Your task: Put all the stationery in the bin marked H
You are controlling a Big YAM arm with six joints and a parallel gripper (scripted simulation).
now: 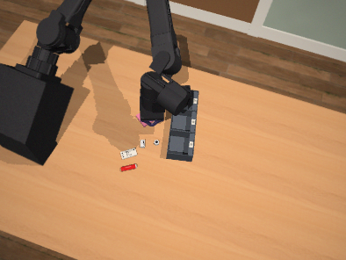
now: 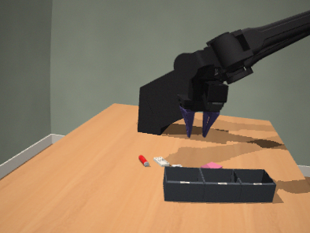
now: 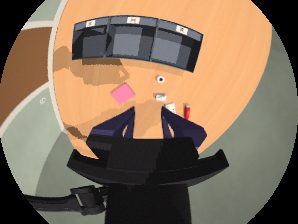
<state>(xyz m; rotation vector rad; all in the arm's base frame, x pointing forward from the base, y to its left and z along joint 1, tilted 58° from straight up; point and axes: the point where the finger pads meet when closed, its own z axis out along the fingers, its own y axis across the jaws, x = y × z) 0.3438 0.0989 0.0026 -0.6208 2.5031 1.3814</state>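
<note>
My hand is 30 mm short of the black-and-white ring, 20 mm to the left of it and 110 mm above it. Round my hand: dark three-part bin row: 80 mm ahead, 80 mm to the left, 90 mm below; white domino-like tile: 40 mm behind, 90 mm to the right, 110 mm below; pink sticky-note pad: 50 mm behind, 50 mm to the left, 110 mm below.
</note>
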